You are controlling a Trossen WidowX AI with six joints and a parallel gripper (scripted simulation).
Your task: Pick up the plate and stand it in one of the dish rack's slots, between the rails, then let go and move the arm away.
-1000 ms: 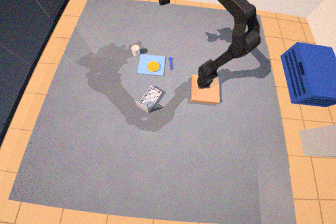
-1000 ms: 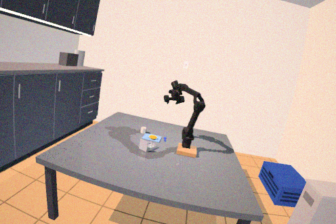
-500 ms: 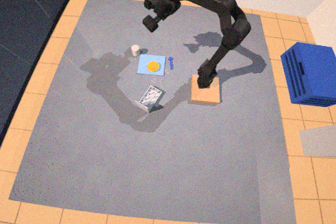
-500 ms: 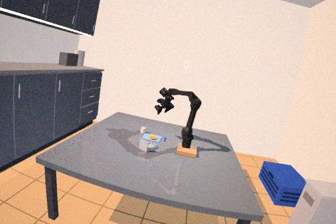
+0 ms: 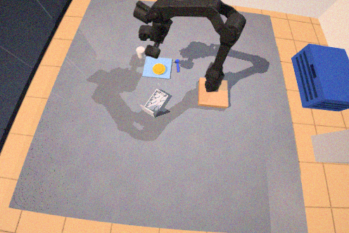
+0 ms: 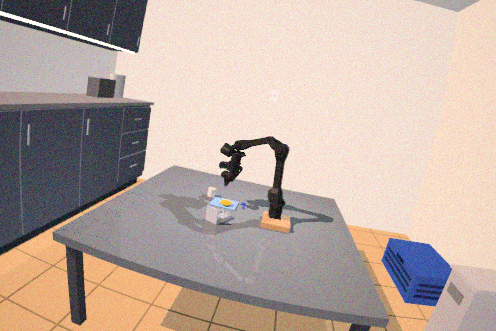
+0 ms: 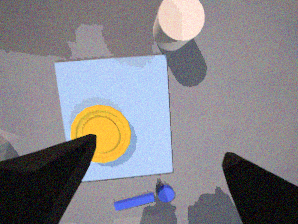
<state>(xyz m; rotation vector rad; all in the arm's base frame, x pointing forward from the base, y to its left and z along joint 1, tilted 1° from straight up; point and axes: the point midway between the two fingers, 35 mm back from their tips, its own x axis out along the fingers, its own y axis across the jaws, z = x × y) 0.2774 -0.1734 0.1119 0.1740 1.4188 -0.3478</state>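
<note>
Right now the yellow plate is 1 cm behind my gripper tip, 6 cm to the left of it and 10 cm below it. From my gripper tip the other things lie so: blue spoon: 11 cm behind, 2 cm to the left, 11 cm below; then light blue mat: 4 cm to the left, 11 cm below; then white cup: 9 cm ahead, 5 cm to the right, 9 cm below.
</note>
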